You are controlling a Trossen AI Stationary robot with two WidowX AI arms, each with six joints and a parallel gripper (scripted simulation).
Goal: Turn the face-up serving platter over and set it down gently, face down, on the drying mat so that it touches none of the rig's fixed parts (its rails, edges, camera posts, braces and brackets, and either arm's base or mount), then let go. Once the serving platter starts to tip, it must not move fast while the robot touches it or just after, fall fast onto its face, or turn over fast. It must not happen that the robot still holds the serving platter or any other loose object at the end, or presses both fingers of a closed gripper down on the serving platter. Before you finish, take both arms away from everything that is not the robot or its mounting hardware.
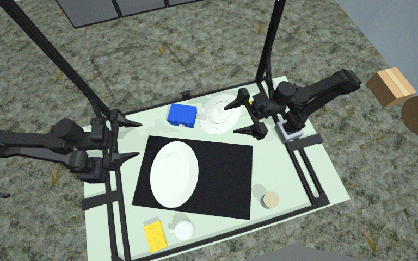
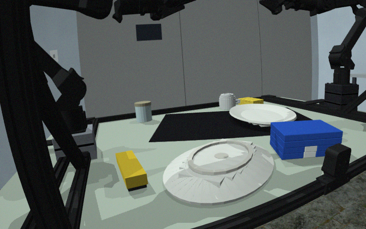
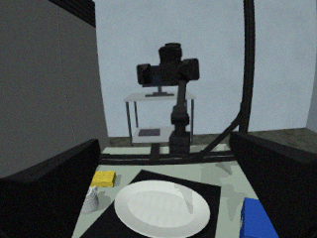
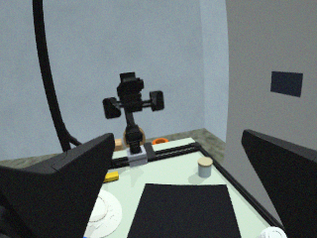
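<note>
Now: the white oval serving platter 20 mm ahead of my right hand, 60 mm to the left of it and 420 mm below it. Round my right hand: black drying mat (50 mm ahead, 160 mm to the left, 440 mm below); white mug (280 mm ahead, 50 mm to the left, 400 mm below); blue box (270 mm behind, 150 mm to the left, 410 mm below).
The white oval serving platter lies 38 cm below my left hand, 29 cm to the right of it and 4 cm ahead of it. Round my left hand: tan-lidded jar 35 cm below, 27 cm ahead, 11 cm to the left; round white plate 37 cm below, 23 cm behind; black drying mat 39 cm below, 20 cm to the right, 7 cm ahead.
</note>
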